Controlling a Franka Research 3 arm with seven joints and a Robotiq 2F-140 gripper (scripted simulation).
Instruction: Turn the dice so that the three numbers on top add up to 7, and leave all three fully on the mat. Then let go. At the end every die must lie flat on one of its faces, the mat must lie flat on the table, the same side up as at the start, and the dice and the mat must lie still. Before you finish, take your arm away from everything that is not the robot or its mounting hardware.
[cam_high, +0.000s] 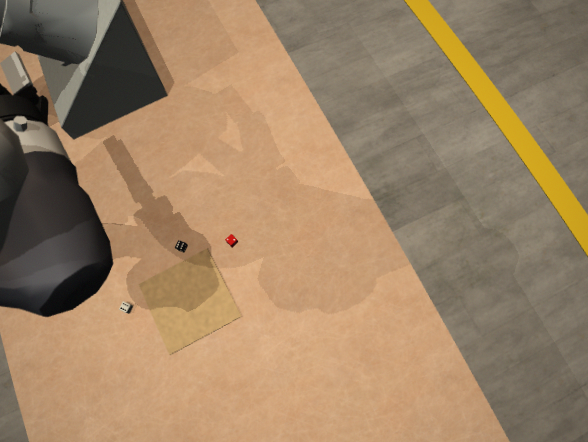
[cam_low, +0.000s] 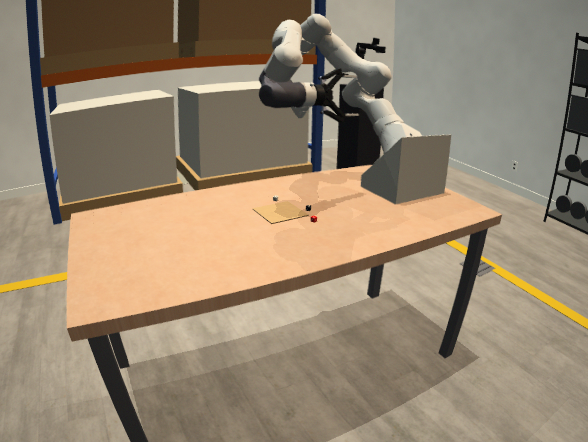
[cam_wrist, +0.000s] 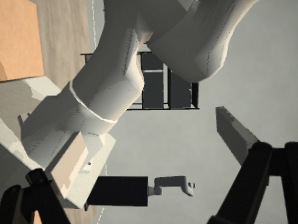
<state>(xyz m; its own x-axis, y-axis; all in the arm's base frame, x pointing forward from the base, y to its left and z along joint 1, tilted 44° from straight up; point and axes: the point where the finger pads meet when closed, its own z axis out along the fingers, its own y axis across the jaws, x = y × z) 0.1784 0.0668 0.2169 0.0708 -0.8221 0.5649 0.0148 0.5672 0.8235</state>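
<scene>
Right now my hand is 290 mm short of the white die, 60 mm to the left of it and 380 mm above it. Round my hand: black die: 240 mm ahead, 70 mm to the left, 380 mm below; then red die: 280 mm ahead, 160 mm to the left, 380 mm below; then tan mat: 330 mm ahead, 40 mm to the left, 390 mm below.
</scene>
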